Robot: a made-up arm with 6 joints. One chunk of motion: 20 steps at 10 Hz.
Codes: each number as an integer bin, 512 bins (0 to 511) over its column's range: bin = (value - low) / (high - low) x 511, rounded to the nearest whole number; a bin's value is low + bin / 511 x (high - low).
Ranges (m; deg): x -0.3..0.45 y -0.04..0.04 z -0.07..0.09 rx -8..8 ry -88..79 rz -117..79
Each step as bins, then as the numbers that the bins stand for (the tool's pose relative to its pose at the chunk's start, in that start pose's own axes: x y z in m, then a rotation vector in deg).
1 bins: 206 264 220 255 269 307
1 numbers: 0.0023 0.0013 -0.0011 -0.02 -0.09 0.75
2 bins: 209 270 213 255 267 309
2 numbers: 0.0068 0.0023 -0.0033 -0.02 -0.74 1.52
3 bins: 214 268 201 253 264 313
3 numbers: 0.0141 0.0020 -0.0071 -0.08 -1.72 3.05
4 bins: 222 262 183 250 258 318
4 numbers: 0.0258 0.0010 -0.0127 -0.17 -3.68 4.97
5 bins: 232 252 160 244 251 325
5 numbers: 0.0405 -0.0005 -0.0199 -0.36 -5.97 7.66
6 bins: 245 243 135 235 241 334
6 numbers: 0.0596 -0.0020 -0.0277 -0.64 -9.24 11.11
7 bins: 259 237 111 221 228 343
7 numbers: 0.0801 -0.0029 -0.0352 -1.08 -13.49 14.56
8 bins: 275 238 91 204 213 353
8 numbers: 0.1036 -0.0027 -0.0415 -1.61 -18.39 18.40
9 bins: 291 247 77 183 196 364
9 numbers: 0.1271 -0.0013 -0.0459 -2.27 -23.95 22.62
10 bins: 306 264 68 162 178 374
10 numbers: 0.1491 0.0013 -0.0487 -2.93 -29.83 26.45
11 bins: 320 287 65 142 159 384
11 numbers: 0.1697 0.0049 -0.0496 -3.55 -36.04 30.29
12 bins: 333 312 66 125 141 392
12 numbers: 0.1887 0.0088 -0.0493 -4.09 -41.92 33.36
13 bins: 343 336 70 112 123 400
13 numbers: 0.2034 0.0126 -0.0481 -4.49 -47.80 36.42
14 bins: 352 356 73 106 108 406
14 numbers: 0.2166 0.0157 -0.0471 -4.68 -52.70 38.73
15 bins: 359 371 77 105 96 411
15 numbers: 0.2269 0.0181 -0.0459 -4.71 -56.63 40.64
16 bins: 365 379 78 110 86 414
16 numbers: 0.2357 0.0193 -0.0456 -4.56 -59.89 41.79
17 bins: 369 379 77 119 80 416
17 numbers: 0.2416 0.0193 -0.0459 -4.27 -61.86 42.56
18 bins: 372 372 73 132 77 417
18 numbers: 0.2460 0.0182 -0.0471 -3.87 -62.84 42.95
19 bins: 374 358 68 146 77 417
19 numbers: 0.2489 0.0160 -0.0487 -3.43 -62.84 42.95
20 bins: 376 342 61 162 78 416
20 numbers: 0.2519 0.0135 -0.0509 -2.93 -62.51 42.56
